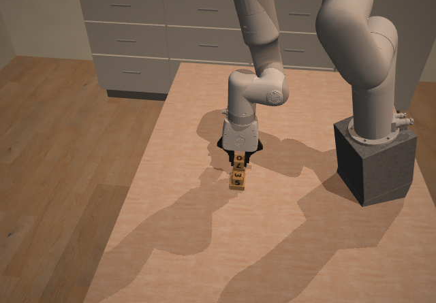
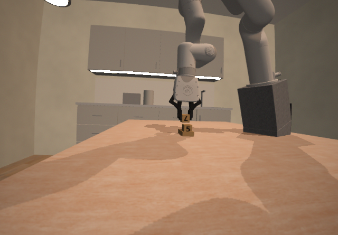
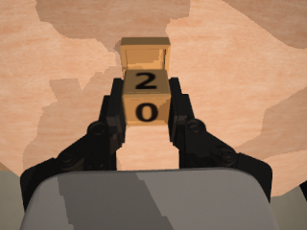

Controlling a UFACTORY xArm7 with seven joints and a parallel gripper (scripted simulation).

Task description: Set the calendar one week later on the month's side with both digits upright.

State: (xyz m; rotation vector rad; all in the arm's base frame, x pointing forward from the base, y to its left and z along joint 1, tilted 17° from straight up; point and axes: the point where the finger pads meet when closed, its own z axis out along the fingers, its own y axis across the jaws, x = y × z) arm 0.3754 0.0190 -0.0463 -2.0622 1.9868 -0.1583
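My gripper is now 10 mm above the wooden cube.
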